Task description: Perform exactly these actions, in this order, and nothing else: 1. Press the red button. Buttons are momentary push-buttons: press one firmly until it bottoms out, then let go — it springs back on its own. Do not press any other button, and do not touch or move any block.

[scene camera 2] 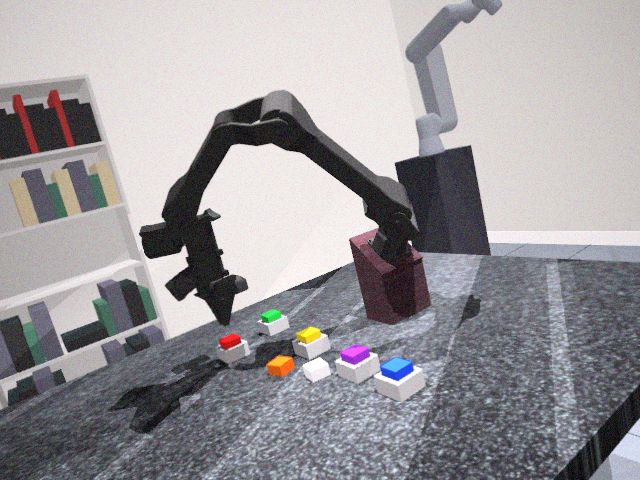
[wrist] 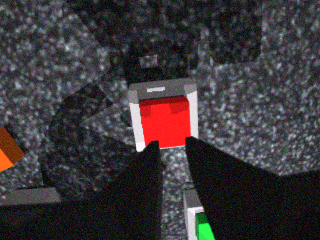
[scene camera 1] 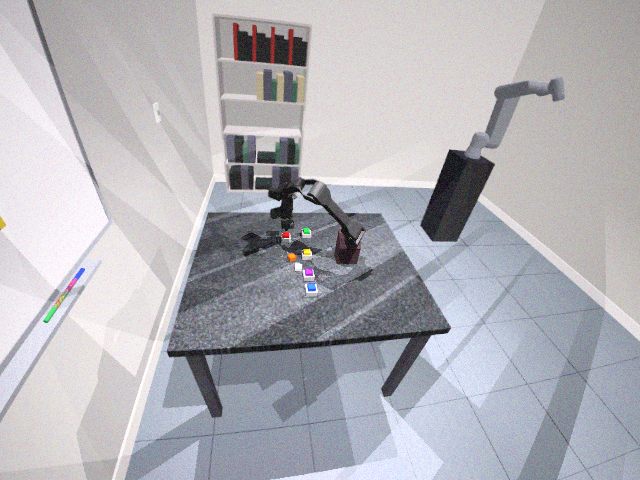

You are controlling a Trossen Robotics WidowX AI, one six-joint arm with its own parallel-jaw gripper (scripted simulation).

Labels:
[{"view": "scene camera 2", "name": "my gripper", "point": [224, 324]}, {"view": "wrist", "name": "my gripper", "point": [172, 146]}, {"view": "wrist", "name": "red button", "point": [168, 120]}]

